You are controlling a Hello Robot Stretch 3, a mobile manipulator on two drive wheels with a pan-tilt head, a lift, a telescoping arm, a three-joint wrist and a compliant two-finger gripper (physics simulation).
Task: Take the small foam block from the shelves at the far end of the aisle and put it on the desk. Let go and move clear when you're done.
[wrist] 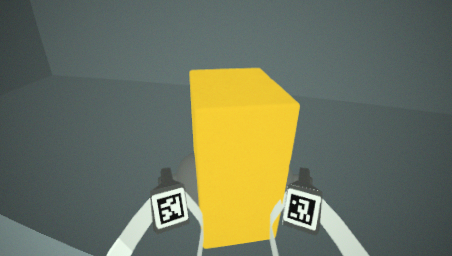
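Places are measured from the robot's base along level axes (x ahead, y left, z up), in centimetres.
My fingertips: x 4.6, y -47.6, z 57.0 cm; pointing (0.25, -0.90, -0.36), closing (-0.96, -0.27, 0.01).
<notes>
Behind a point stands the place of what it marks.
The foam block (245, 165) {z 61.9, x 2.8, y -42.9 cm} is a yellow upright box in the middle of the wrist view. My gripper (233, 173) {z 57.1, x 4.6, y -47.6 cm} is shut on it, with one finger at its left side and one at its right side. The finger pads are largely hidden behind the block. The block stands upright on a dark grey surface (100, 150) {z 53.4, x 21.6, y -51.2 cm}; whether its bottom touches that surface is hard to tell. The desk does not show in this view.
A grey upright panel (250, 35) {z 62.9, x 9.0, y -74.0 cm} stands behind the block. A darker side panel (20, 45) {z 61.8, x 57.8, y -68.5 cm} is at the upper left. A lighter edge (30, 240) {z 53.4, x 18.5, y -39.4 cm} crosses the lower left corner.
</notes>
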